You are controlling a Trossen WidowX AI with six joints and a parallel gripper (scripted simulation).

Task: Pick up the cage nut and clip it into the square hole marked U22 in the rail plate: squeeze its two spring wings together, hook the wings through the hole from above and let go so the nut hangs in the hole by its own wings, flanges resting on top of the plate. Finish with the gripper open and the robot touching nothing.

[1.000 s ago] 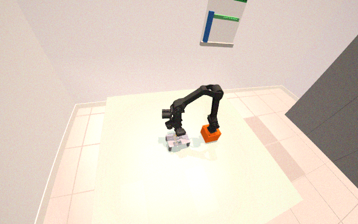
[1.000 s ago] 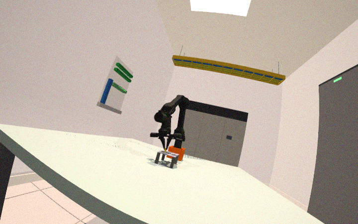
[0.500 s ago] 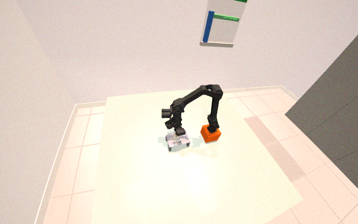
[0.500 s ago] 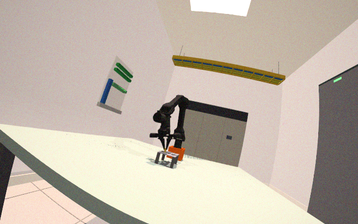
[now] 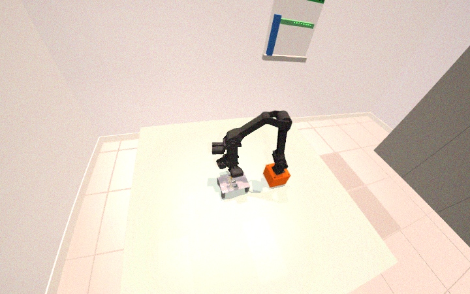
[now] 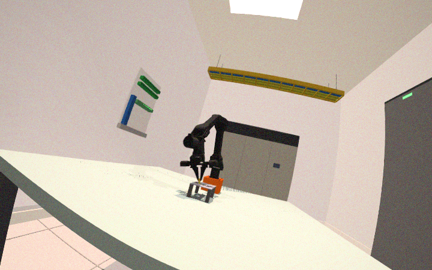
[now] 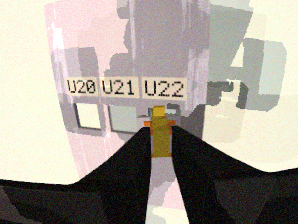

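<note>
My gripper tip is 1 cm above the cage nut.
</note>
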